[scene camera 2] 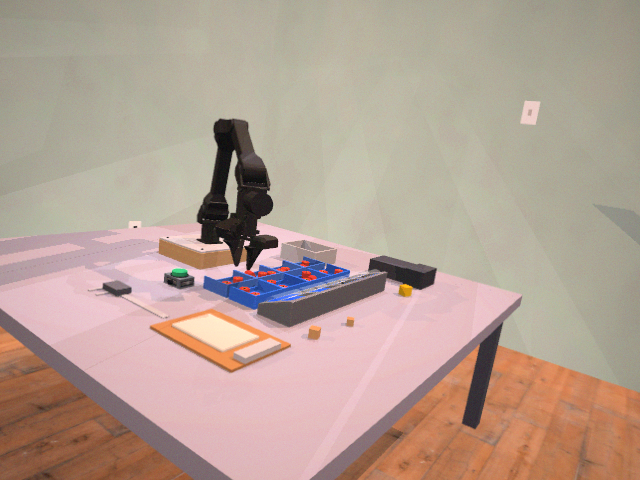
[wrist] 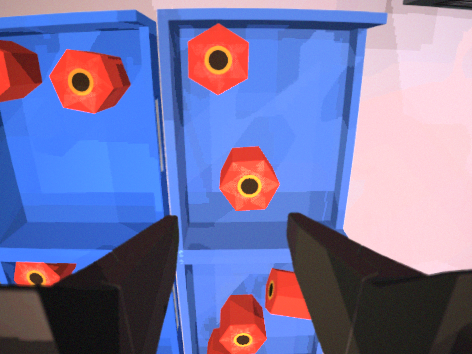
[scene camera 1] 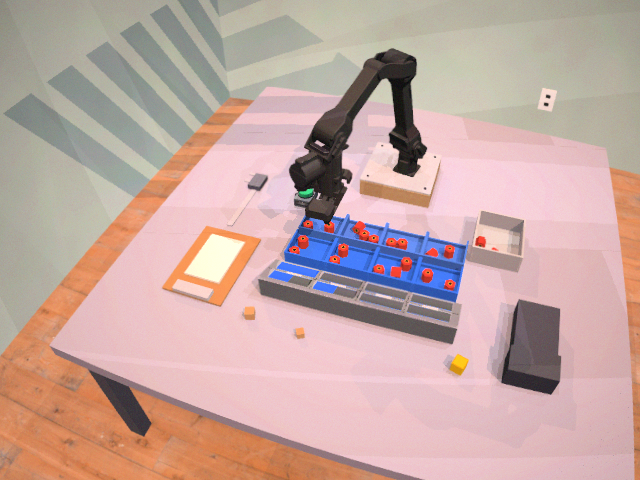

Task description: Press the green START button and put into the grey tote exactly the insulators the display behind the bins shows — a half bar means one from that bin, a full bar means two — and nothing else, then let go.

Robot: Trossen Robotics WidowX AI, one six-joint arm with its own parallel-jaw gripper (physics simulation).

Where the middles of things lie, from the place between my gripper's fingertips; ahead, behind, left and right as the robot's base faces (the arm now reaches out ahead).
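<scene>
There's a dark box [scene camera 1: 532, 362] that's 57 cm to the left of my hand, 11 cm ahead of it and 3 cm below it. As for the grey tote [scene camera 1: 506, 233], my gripper is 41 cm to the right of it, 17 cm past it and 3 cm above it.
</scene>
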